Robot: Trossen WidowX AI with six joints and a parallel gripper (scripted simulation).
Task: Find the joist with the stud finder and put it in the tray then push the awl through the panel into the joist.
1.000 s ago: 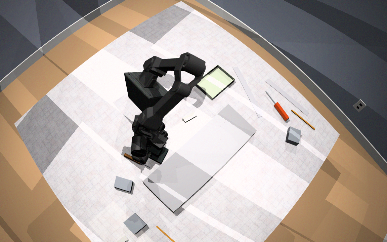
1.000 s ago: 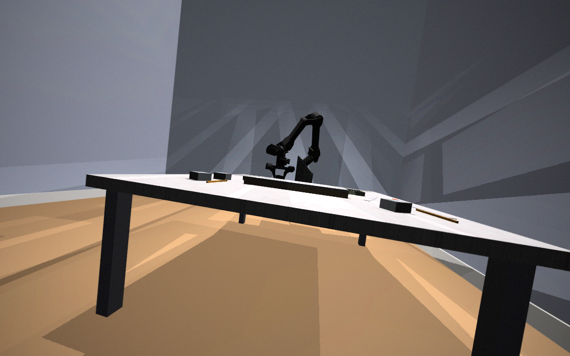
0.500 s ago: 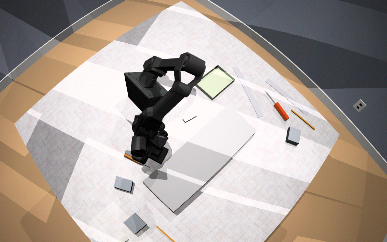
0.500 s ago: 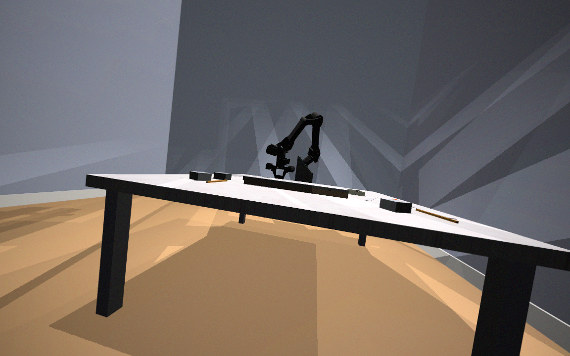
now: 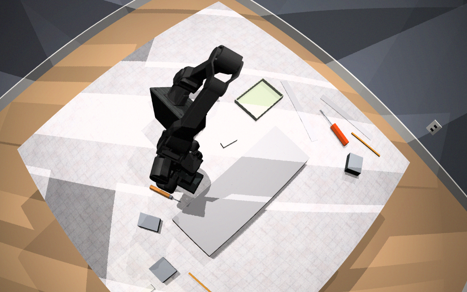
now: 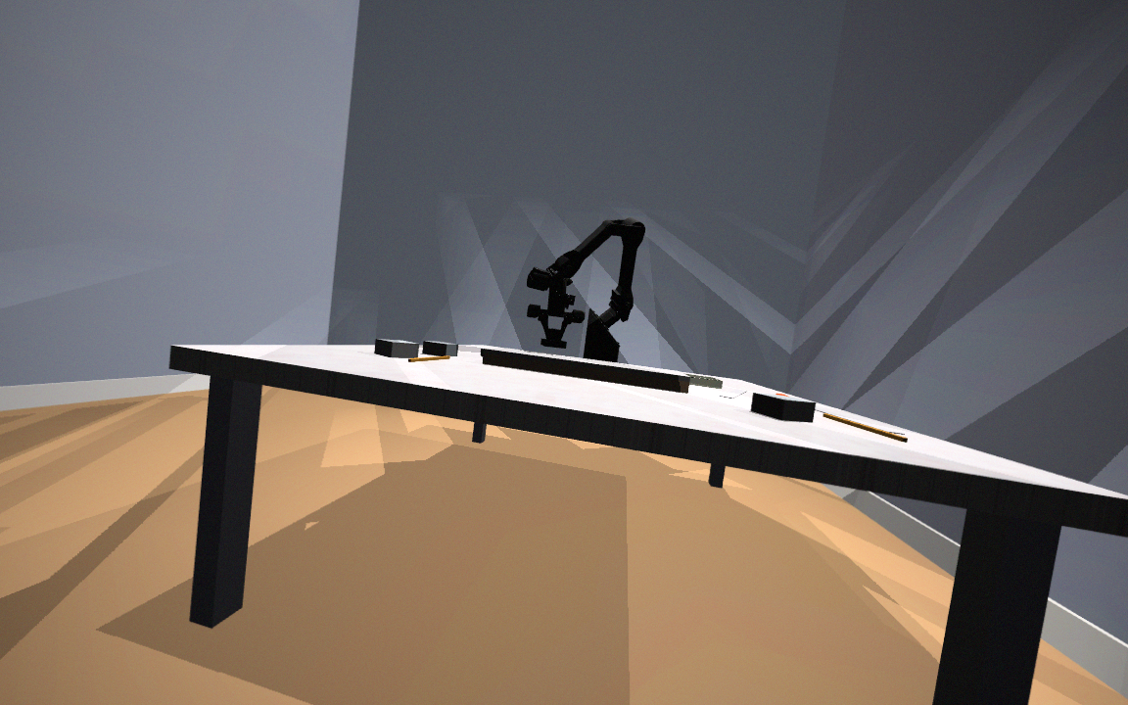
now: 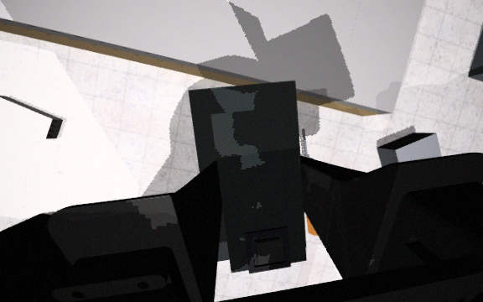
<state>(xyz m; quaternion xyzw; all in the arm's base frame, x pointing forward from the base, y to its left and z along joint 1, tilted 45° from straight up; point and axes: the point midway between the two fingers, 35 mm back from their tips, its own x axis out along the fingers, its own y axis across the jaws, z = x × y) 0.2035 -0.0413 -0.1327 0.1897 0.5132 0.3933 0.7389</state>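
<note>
The awl is 80 mm to the right of my gripper tip and 80 mm below it. Also, from my gripper tip: stud finder: 20 mm behind, 20 mm above, 10 mm to the right; then pale green tray: 440 mm to the left, 100 mm behind, 70 mm below.
</note>
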